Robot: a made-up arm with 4 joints.
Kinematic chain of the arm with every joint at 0, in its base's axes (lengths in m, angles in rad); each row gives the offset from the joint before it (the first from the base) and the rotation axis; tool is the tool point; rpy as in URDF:
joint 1: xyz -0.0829 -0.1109 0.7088 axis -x
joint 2: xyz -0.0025 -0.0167 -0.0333 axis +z
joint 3: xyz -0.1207 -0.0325 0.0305 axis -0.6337 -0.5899 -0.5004
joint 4: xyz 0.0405 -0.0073 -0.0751 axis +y
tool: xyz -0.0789 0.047 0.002 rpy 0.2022 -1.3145 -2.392
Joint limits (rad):
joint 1: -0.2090..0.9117
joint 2: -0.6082..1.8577
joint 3: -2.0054..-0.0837
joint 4: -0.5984..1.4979
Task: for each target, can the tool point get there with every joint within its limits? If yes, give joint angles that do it. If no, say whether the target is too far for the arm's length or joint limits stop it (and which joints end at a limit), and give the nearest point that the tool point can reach.
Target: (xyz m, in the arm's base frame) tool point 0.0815 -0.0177 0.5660
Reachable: no: joint limits stop it (at a limit: joint 1, joint 2, joint 4) | nearest point -0.1532 -0.0797 0.6750 | short by 0.266 m
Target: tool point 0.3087 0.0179 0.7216
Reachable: no: too far | nearest point 0.0098 -0.1727 0.8565 | short by 0.379 m
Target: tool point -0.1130 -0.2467 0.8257
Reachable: yes | joints 0.8203 1.4428 -0.4137 0.4917
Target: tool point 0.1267 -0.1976 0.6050
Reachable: no: joint limits stop it (at a limit: joint 1, joint 2, joint 3) | nearest point 0.0135 -0.2764 0.7169 | short by 0.178 m
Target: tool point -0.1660 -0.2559 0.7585
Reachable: yes | joints 0.1342 0.8929 -1.4249 0.7203
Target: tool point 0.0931 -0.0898 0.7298
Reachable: no: joint limits stop it (at a limit: joint 1, joint 2, joint 3) | nearest point -0.0071 -0.1642 0.8414 | short by 0.167 m
